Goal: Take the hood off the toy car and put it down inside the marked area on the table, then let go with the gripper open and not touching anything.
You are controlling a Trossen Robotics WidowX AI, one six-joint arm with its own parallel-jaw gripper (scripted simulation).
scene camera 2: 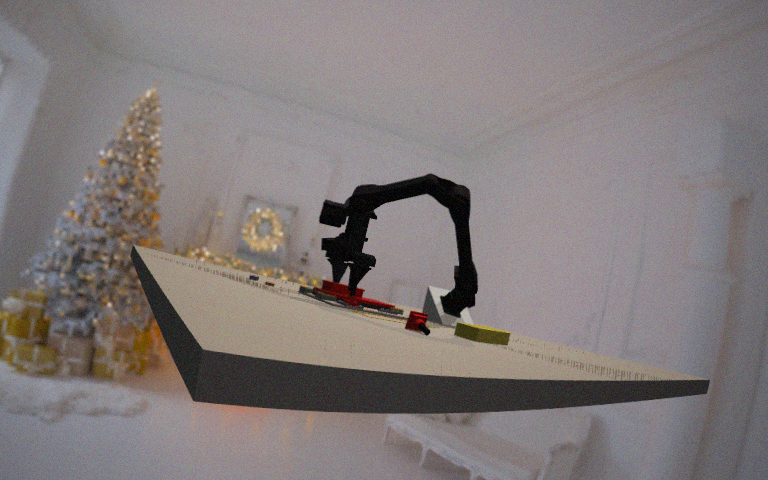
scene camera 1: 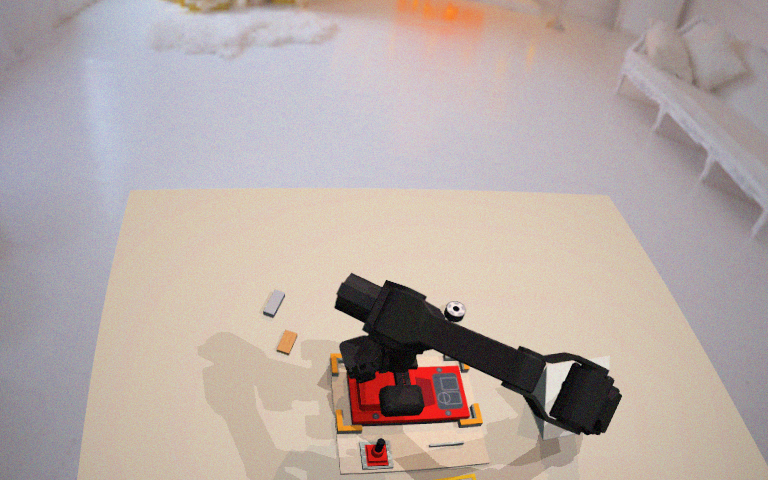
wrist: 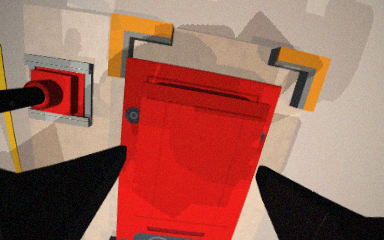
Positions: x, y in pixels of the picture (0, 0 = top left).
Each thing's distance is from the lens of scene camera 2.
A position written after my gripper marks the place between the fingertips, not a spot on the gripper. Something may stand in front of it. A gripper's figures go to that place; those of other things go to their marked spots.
my gripper (scene camera 2: 342, 288): 120 cm
yellow-green slab (scene camera 2: 475, 333): 95 cm
pale fixture plate (scene camera 2: 395, 312): 117 cm
The marked spots on the pale fixture plate and the yellow-green slab are 29 cm apart.
